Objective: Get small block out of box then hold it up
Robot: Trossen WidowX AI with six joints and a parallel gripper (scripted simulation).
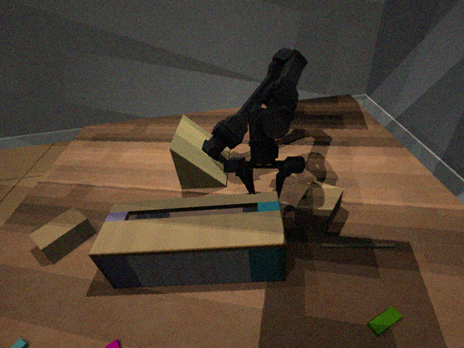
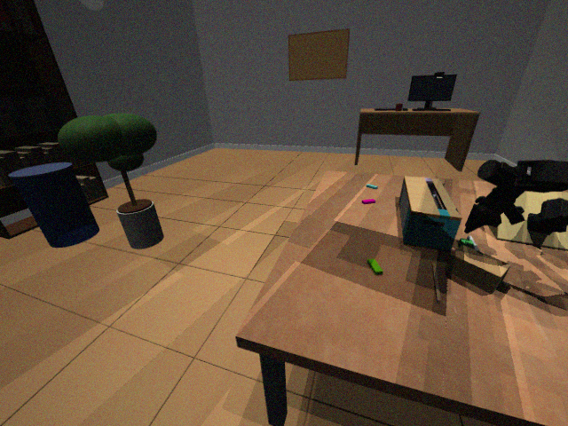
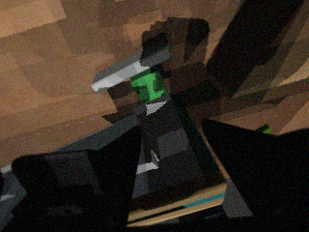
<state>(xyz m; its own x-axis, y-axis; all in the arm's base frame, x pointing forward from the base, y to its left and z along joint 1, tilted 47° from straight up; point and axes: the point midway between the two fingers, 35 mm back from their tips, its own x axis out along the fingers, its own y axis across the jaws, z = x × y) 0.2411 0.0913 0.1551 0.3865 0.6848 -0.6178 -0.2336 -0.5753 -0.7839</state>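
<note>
The small green block lies 20 mm behind my gripper tip, 10 mm to the right of it and 60 mm below it. Round my gripper tip: long box 70 mm ahead, 160 mm to the right, 20 mm below; then thin stick 90 mm ahead, 210 mm to the left, 70 mm below.
</note>
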